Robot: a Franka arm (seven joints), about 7 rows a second.
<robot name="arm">
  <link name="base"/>
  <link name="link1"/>
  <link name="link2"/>
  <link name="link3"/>
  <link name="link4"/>
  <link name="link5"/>
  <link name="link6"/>
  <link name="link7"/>
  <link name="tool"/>
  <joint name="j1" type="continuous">
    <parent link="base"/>
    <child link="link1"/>
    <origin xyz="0 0 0.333"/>
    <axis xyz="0 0 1"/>
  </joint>
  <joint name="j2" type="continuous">
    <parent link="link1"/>
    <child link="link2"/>
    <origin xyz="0 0 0"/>
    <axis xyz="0 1 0"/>
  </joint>
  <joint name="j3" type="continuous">
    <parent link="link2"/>
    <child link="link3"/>
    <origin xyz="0 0 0.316"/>
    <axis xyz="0 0 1"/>
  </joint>
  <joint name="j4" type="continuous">
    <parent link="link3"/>
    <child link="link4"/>
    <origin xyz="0.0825 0 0"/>
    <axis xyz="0 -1 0"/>
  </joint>
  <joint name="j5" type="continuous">
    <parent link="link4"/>
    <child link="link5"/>
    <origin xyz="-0.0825 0 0.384"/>
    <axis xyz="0 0 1"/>
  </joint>
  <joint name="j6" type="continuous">
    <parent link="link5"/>
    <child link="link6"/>
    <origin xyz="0 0 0"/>
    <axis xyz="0 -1 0"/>
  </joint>
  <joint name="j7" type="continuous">
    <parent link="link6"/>
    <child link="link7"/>
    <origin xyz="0.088 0 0"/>
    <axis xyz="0 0 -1"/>
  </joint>
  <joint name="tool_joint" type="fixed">
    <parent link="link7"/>
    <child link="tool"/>
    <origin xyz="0 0 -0.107" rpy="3.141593 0 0"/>
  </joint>
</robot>
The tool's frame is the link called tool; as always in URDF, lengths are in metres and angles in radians. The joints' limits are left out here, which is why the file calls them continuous.
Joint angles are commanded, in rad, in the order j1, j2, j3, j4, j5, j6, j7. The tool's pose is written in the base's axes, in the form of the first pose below.
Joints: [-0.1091, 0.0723, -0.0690, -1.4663, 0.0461, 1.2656, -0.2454]
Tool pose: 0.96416, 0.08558, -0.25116, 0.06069, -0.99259, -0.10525, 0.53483, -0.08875, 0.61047
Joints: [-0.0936, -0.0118, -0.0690, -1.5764, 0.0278, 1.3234, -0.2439]
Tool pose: 0.97001, 0.09238, -0.22482, 0.07482, -0.99353, -0.08543, 0.51579, -0.08131, 0.60994
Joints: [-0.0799, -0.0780, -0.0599, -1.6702, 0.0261, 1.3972, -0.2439]
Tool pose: 0.97718, 0.11172, -0.18066, 0.09926, -0.99210, -0.07665, 0.50425, -0.06897, 0.60669
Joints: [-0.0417, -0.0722, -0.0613, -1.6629, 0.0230, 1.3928, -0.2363]
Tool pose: 0.97280, 0.13969, -0.18479, 0.12822, -0.98908, -0.07269, 0.50780, -0.05083, 0.60673
